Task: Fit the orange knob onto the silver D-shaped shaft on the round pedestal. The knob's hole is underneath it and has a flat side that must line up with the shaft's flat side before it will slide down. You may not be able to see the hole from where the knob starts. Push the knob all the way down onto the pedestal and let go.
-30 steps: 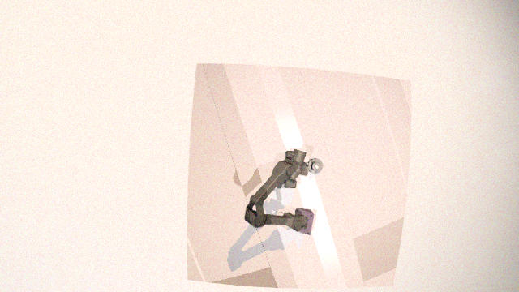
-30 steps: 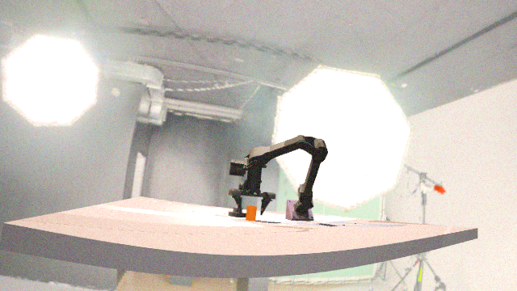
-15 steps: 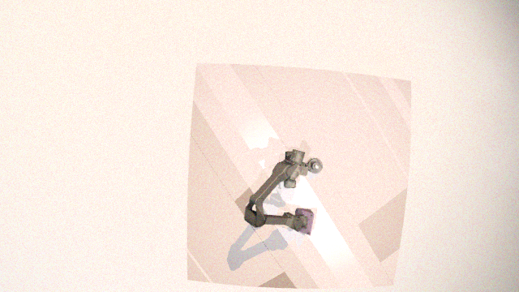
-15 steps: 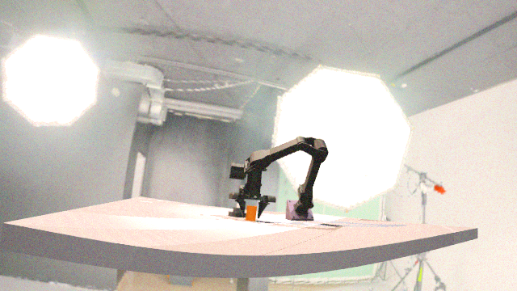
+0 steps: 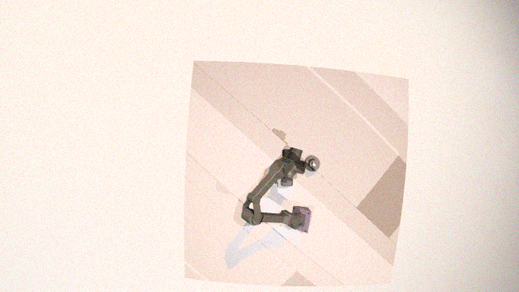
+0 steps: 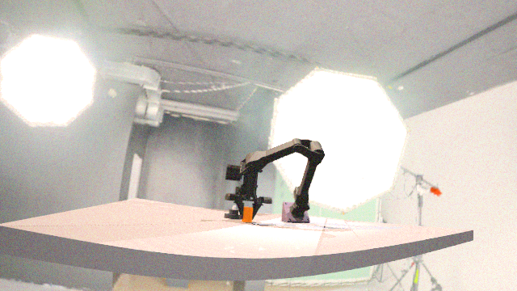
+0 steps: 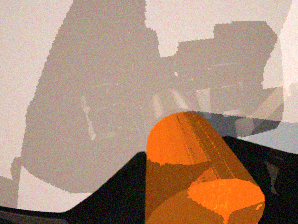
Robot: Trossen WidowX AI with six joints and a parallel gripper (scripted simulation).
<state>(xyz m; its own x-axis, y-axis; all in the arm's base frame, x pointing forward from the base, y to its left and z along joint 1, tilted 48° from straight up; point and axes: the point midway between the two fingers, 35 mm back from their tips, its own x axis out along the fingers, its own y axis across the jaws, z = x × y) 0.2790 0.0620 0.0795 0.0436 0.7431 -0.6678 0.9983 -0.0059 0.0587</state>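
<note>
My gripper tip is now 20 mm short of the dark round pedestal, 140 mm to the left of it and 20 mm below it. From my gripper tip the other things lie so: orange knob 40 mm above.
</note>
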